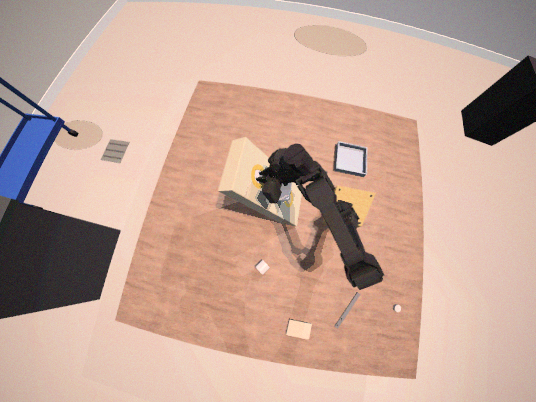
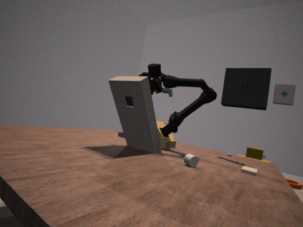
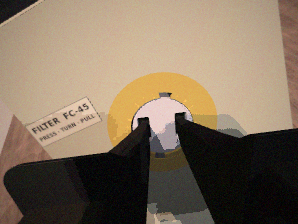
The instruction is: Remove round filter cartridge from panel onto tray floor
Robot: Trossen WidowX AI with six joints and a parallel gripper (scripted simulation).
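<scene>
Right now my gripper tip is 1 cm short of the round grey filter cartridge and 1 cm above it. Also, from my gripper tip: cream block (29 cm behind, 49 cm to the left, 25 cm below).
</scene>
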